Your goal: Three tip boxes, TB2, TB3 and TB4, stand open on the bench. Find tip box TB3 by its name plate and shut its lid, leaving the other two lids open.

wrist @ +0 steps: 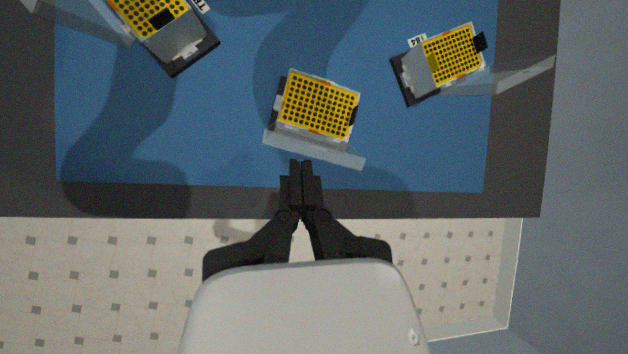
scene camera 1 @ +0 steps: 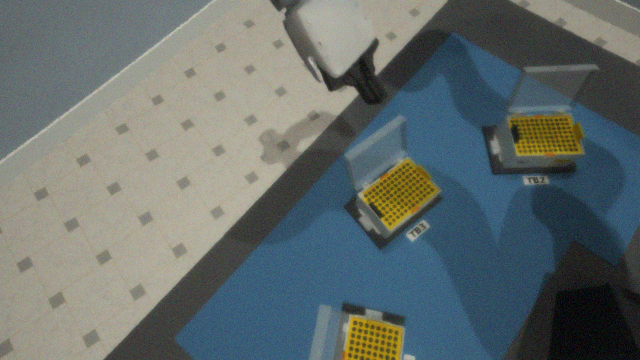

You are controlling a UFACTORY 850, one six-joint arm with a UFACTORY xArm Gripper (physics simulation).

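Tip box TB3 (scene camera 1: 400, 194) (wrist: 318, 105) stands on a dark base beside its name plate (scene camera 1: 417, 230), which reads TB3 in the scene view. Its clear lid (scene camera 1: 377, 150) (wrist: 314, 149) stands open on the side toward the bench's edge. Tip box TB2 (scene camera 1: 545, 136) (wrist: 175, 37) has its lid (scene camera 1: 552, 89) (wrist: 92, 22) open. Tip box TB4 (scene camera 1: 374, 339) (wrist: 452, 55) has its lid (scene camera 1: 325, 334) (wrist: 522, 75) open. My gripper (scene camera 1: 375, 100) (wrist: 299, 170) is shut and empty, above the bench's edge behind TB3's open lid. In the wrist view its tips show just beside the lid.
The boxes stand on a blue mat (scene camera 1: 280, 295) (wrist: 220, 145) with a dark border (scene camera 1: 200, 272) (wrist: 520, 150). A black object (scene camera 1: 585, 320) stands at the lower right of the scene view. Tiled floor lies beyond the bench's edge.
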